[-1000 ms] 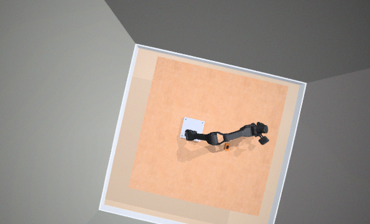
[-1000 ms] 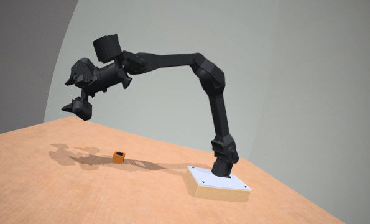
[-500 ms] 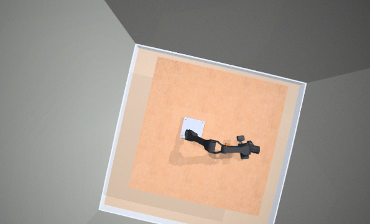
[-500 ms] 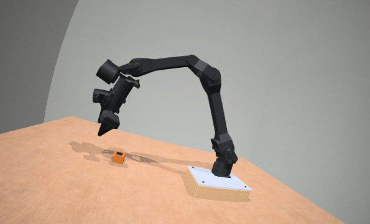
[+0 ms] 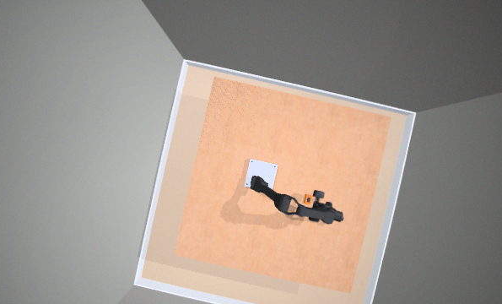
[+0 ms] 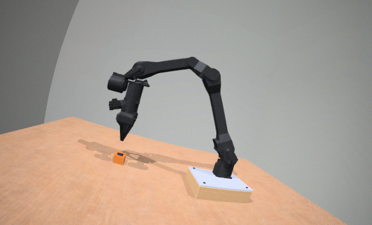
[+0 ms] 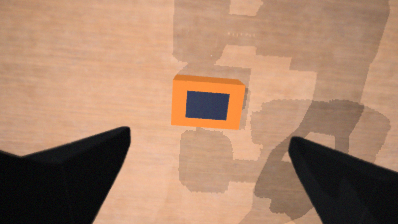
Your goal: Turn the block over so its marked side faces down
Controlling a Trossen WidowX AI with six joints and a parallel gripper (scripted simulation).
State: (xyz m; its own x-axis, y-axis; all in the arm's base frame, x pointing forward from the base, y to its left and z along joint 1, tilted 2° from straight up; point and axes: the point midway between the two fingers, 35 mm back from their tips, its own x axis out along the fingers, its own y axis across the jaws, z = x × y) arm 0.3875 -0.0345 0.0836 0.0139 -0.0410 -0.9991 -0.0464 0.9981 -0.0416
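Now: gripper tip 70 mm above the block.
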